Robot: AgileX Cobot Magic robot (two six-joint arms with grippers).
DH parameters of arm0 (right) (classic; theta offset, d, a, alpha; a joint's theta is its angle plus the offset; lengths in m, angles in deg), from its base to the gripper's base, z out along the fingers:
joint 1: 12.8 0.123 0 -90
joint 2: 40.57 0 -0.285 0
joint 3: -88.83 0 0.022 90
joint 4: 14.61 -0.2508 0 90
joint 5: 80.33 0 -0.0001 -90
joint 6: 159.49 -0.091 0 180
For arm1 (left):
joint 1: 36.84 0.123 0 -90
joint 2: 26.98 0 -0.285 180
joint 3: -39.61 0 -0.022 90
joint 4: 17.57 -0.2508 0 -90
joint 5: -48.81 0 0.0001 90
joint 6: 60.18 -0.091 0 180
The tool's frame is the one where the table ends.
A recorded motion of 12 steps. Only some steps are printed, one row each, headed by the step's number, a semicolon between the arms.
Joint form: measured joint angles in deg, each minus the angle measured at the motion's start. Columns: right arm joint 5, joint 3, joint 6, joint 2, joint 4, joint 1; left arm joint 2, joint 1, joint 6, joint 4, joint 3, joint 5.
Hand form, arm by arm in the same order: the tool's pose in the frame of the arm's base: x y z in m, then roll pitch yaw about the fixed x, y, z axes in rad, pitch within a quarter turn. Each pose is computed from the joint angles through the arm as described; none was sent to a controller.
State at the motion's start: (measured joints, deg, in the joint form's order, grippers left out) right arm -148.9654 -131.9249 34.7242 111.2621 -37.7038 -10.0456; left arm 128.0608 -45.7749 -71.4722 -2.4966 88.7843 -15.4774
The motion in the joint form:
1: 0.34 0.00 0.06 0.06 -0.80 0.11; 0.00 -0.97 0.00 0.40 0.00 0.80
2: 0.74 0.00 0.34 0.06 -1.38 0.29; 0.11 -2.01 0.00 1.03 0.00 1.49
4: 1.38 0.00 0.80 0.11 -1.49 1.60; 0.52 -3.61 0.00 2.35 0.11 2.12
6: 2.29 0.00 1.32 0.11 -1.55 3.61; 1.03 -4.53 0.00 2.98 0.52 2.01
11: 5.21 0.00 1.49 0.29 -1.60 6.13; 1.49 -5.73 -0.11 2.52 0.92 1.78
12: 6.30 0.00 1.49 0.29 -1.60 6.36; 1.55 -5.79 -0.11 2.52 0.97 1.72
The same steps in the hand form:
1: 0.4943 0.0590 0.1031 2.7604 0.0742 -3.0110; 0.5116 -0.1114 0.1092 -2.9159 0.2179 2.8950
2: 0.4949 0.0613 0.1034 2.7529 0.0830 -3.0103; 0.5105 -0.1216 0.1087 -2.9067 0.2282 2.8850
4: 0.4943 0.0727 0.1031 2.7542 0.0953 -2.9849; 0.5078 -0.1377 0.1061 -2.8852 0.2347 2.8715
6: 0.4929 0.0900 0.1031 2.7577 0.1130 -2.9477; 0.5060 -0.1468 0.1036 -2.8740 0.2317 2.8605
11: 0.4931 0.1115 0.1017 2.7682 0.1566 -2.9197; 0.5033 -0.1569 0.1009 -2.8817 0.2269 2.8326
12: 0.4943 0.1134 0.1018 2.7723 0.1737 -2.9224; 0.5031 -0.1575 0.1006 -2.8816 0.2258 2.8313

